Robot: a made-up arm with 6 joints. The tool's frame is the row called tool.
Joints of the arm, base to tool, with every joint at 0 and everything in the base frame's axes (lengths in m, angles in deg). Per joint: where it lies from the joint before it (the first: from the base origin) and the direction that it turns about. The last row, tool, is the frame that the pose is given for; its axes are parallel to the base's.
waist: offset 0 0 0.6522 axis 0 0 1
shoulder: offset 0.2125 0 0 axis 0 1 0
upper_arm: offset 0 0 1.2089 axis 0 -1 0
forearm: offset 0 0 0.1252 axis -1 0 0
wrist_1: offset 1.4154 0 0 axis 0 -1 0
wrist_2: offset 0.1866 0 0 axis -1 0 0
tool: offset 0 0 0
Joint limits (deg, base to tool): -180..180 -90..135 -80.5..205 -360..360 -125..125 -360..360
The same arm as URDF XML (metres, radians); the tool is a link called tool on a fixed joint. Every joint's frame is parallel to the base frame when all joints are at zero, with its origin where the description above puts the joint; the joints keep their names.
<robot name="arm">
  <joint name="tool_fixed" type="fixed">
    <parent link="link6"/>
    <child link="tool"/>
    <origin xyz="0.0000 0.0000 0.0000"/>
  </joint>
  <joint name="wrist_2" type="revolute">
    <parent link="link5"/>
    <child link="link6"/>
    <origin xyz="0.1866 0.0000 0.0000"/>
    <axis xyz="-1 0 0"/>
    <limit lower="-6.2832" upper="6.2832"/>
  </joint>
  <joint name="wrist_1" type="revolute">
    <parent link="link4"/>
    <child link="link5"/>
    <origin xyz="1.4154 0.0000 0.0000"/>
    <axis xyz="0 -1 0"/>
    <limit lower="-2.1817" upper="2.1817"/>
  </joint>
  <joint name="forearm" type="revolute">
    <parent link="link3"/>
    <child link="link4"/>
    <origin xyz="0.0000 0.0000 0.1252"/>
    <axis xyz="-1 0 0"/>
    <limit lower="-6.2832" upper="6.2832"/>
  </joint>
  <joint name="upper_arm" type="revolute">
    <parent link="link2"/>
    <child link="link3"/>
    <origin xyz="0.0000 0.0000 1.2089"/>
    <axis xyz="0 -1 0"/>
    <limit lower="-1.4050" upper="3.5779"/>
  </joint>
  <joint name="shoulder" type="revolute">
    <parent link="link1"/>
    <child link="link2"/>
    <origin xyz="0.2125 0.0000 0.0000"/>
    <axis xyz="0 1 0"/>
    <limit lower="-1.5708" upper="2.3562"/>
  </joint>
  <joint name="waist" type="revolute">
    <parent link="base_link"/>
    <child link="link1"/>
    <origin xyz="0.0000 0.0000 0.6522"/>
    <axis xyz="0 0 1"/>
    <limit lower="-3.1416" upper="3.1416"/>
  </joint>
  <link name="base_link"/>
  <link name="link1"/>
  <link name="link2"/>
  <link name="link3"/>
  <link name="link4"/>
  <link name="link5"/>
  <link name="link6"/>
  <link name="tool"/>
</robot>

